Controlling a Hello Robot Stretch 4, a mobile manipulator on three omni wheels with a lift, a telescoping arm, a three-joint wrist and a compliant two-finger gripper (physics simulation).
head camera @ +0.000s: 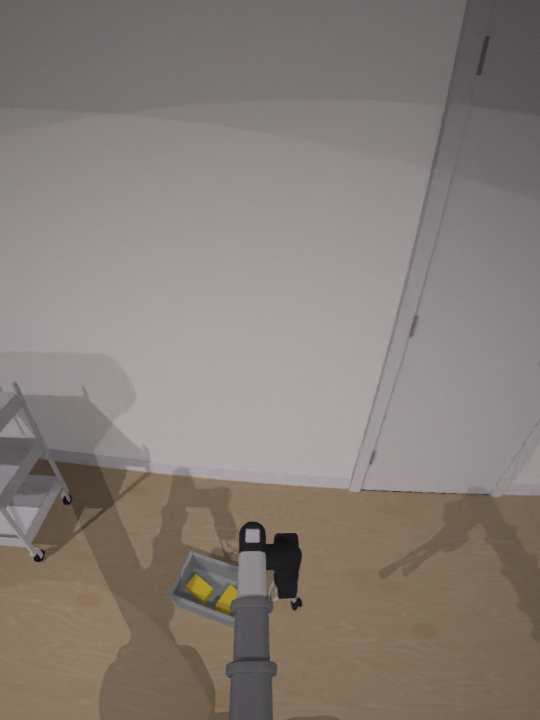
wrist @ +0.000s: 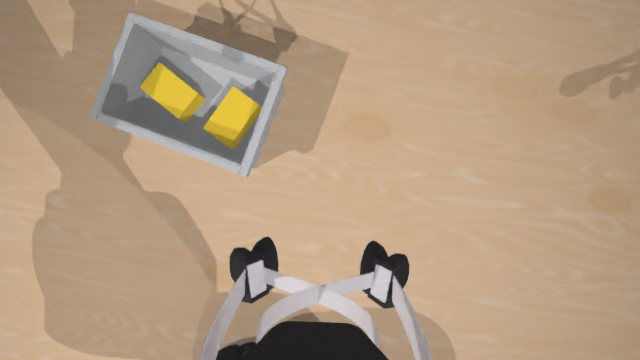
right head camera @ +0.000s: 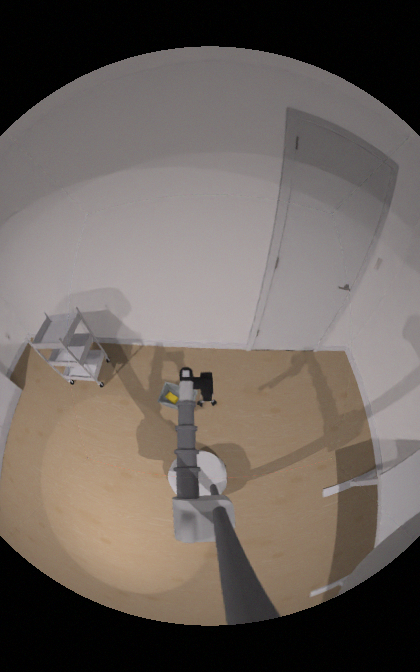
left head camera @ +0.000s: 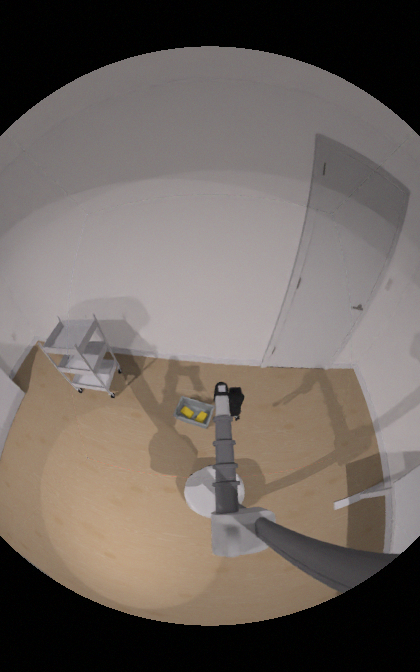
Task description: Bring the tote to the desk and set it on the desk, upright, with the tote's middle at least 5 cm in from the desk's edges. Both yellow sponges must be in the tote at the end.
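Frame: origin at the robot's base, x ahead, y left, z up, level; metres.
Where they show: gripper, between the fingertips: (head camera: 281,606) (wrist: 319,259).
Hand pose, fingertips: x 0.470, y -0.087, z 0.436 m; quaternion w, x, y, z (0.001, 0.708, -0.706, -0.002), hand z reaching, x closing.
Observation:
After its pixels a point has its place.
The grey tote (head camera: 203,610) @[x 0.572, y 0.181, z 0.092 m] (left head camera: 192,423) (right head camera: 167,404) (wrist: 170,145) @[x 0.574, y 0.176, z 0.093 m] stands upright on the wooden floor. One yellow sponge (head camera: 199,587) @[x 0.684, y 0.216, z 0.020 m] (left head camera: 187,412) (right head camera: 171,397) (wrist: 172,92) @[x 0.682, y 0.209, z 0.021 m] lies in its left part. The other yellow sponge (head camera: 227,600) @[x 0.634, y 0.096, z 0.021 m] (left head camera: 201,416) (wrist: 232,117) @[x 0.637, y 0.089, z 0.021 m] lies in its right part; the arm hides it in the right head view. My gripper (head camera: 283,599) @[x 0.470, y -0.087, z 0.436 m] (right head camera: 207,402) (wrist: 319,259) @[x 0.470, y -0.087, z 0.436 m] is open and empty, pointing down above the floor. In the wrist view it is below and right of the tote, apart from it. I cannot identify the desk for certain.
A three-shelf white cart (left head camera: 86,370) (right head camera: 71,361) stands left near the back wall. A closed door (head camera: 447,378) @[x 1.177, y -0.824, z 0.765 m] (left head camera: 325,300) is at the back right. White furniture shows at the right edge, with a long foot (left head camera: 362,496) (right head camera: 350,485) on the floor. My round base (left head camera: 200,492) stands below the arm.

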